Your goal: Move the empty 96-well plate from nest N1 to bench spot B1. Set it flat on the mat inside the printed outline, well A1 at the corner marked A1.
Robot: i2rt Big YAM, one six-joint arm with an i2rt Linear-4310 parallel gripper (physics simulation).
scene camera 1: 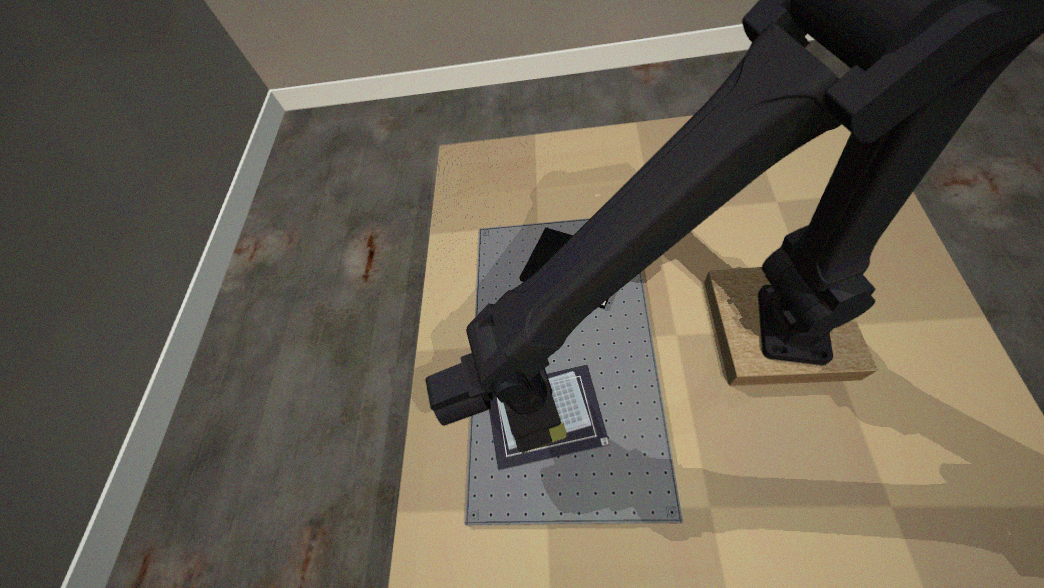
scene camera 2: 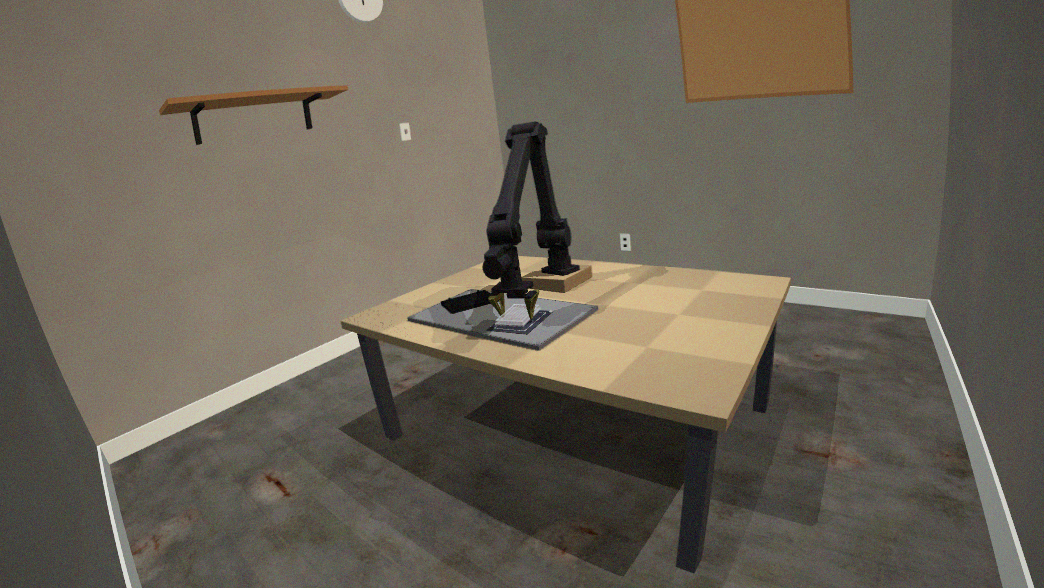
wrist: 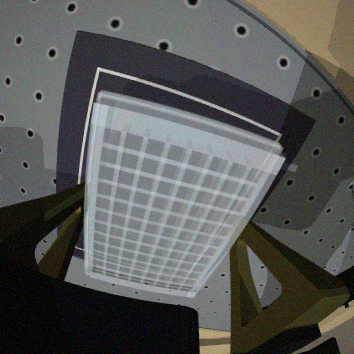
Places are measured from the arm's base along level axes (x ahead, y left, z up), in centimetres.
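Pixels of known places: gripper, fingertip midpoint: (scene camera 1: 537,411) (scene camera 2: 517,318) (wrist: 163,207); arm's base, origin of the base link: (scene camera 1: 791,325) (scene camera 2: 560,271).
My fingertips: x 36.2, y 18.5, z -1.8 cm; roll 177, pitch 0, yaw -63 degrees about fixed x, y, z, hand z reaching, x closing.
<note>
For each thing: its top centre in the pictures, then the offset to it from my fingertips. Level surfaces: height alone.
- clear 96-well plate, middle of its top: (wrist: 157,239) (scene camera 1: 541,407) (scene camera 2: 517,311) dx -0.8, dy -0.4, dz +1.6 cm
- dark B1 mat, its level: dz -0.9 cm
- black nest N1, middle of its top: (scene camera 1: 572,261) (scene camera 2: 468,296) dx -1.8, dy -27.2, dz +1.1 cm
- checkered wooden table, its level: dz -2.4 cm
- small white corner mark, middle of its top: (scene camera 1: 604,441) dx -10.5, dy +2.6, dz -0.9 cm
The clear 96-well plate (scene camera 1: 571,400) (scene camera 2: 514,314) (wrist: 168,197) is held between my olive fingers across its short sides. My gripper (scene camera 1: 536,424) (scene camera 2: 514,301) (wrist: 163,207) is shut on it, right over the dark B1 mat (scene camera 1: 597,420) (wrist: 105,53). In the wrist view the plate lines up closely with the white printed outline (wrist: 175,92) and sits very low. I cannot tell whether it touches the mat. The black nest N1 (scene camera 1: 543,249) stands at the far end of the grey board, partly hidden by the arm.
The grey perforated board (scene camera 1: 627,343) (wrist: 211,42) lies on the checkered wooden table (scene camera 1: 803,453) (scene camera 2: 656,343). The arm's base stands on a wooden block (scene camera 1: 737,343) right of the board. A small white corner mark (scene camera 1: 604,441) sits at the mat's near right corner.
</note>
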